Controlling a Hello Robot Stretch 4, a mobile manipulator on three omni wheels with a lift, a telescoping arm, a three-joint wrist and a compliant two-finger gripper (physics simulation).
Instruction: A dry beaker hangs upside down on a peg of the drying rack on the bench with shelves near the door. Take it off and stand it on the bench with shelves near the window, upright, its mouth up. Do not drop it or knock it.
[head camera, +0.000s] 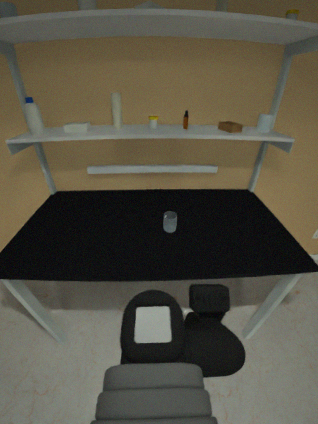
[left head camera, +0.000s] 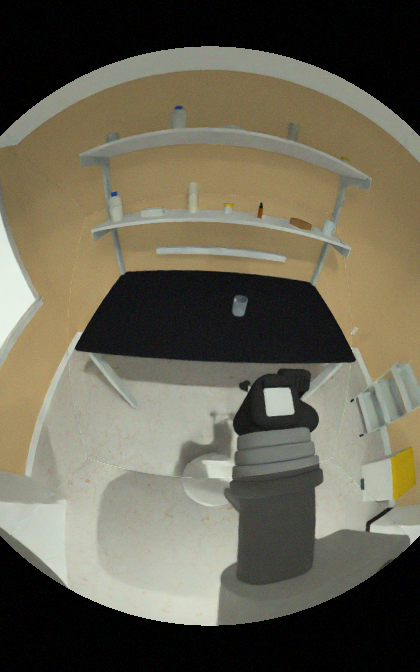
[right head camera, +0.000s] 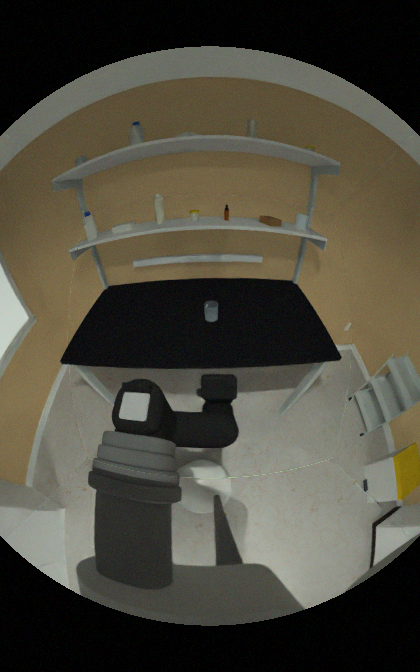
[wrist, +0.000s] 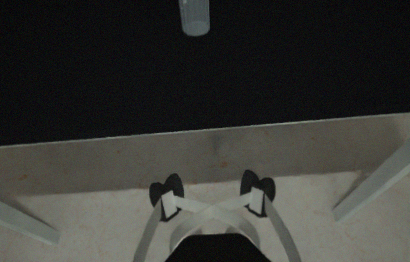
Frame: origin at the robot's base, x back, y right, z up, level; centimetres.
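Seen in the pictures: gripper, between the fingertips: (head camera: 185, 305) (wrist: 211, 186).
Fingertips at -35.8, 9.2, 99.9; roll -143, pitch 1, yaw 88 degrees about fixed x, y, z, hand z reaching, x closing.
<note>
A point is followed by its place in that frame, as x, y, z.
A clear glass beaker (head camera: 170, 222) @(-80.7, 8.5, 95.7) (left head camera: 239, 306) (right head camera: 211, 311) (wrist: 195, 20) @(-80.7, 8.7, 92.9) stands upright, its mouth up, on the black top of the bench with shelves (head camera: 100, 240) @(-75.6, -27.1, 88.7) (left head camera: 165, 320) (right head camera: 150, 335) (wrist: 100, 90) @(-64.0, -12.3, 88.7). It is a little right of the middle in the head view, and its upper part is cut off in the wrist view. My gripper (wrist: 211, 186) @(-35.8, 9.2, 99.9) is open and empty, its fingers partly apart. It is in front of the bench's front edge, well apart from the beaker. In the head view the wrist hides the fingers. The drying rack does not show.
Bottles, boxes and jars stand on the lower shelf (head camera: 150, 133) @(-101.1, -1.0, 134.4) above the bench top. A higher shelf (head camera: 150, 27) @(-114.7, -0.4, 178.2) is above it. Bench legs (head camera: 35, 307) @(-58.5, -69.6, 51.2) (head camera: 272, 307) @(-56.4, 70.1, 48.4) flank the wrist. A bright panel (left head camera: 12, 295) is at the left. A step stool (left head camera: 387, 397) and yellow-sided box (left head camera: 402, 474) are right.
</note>
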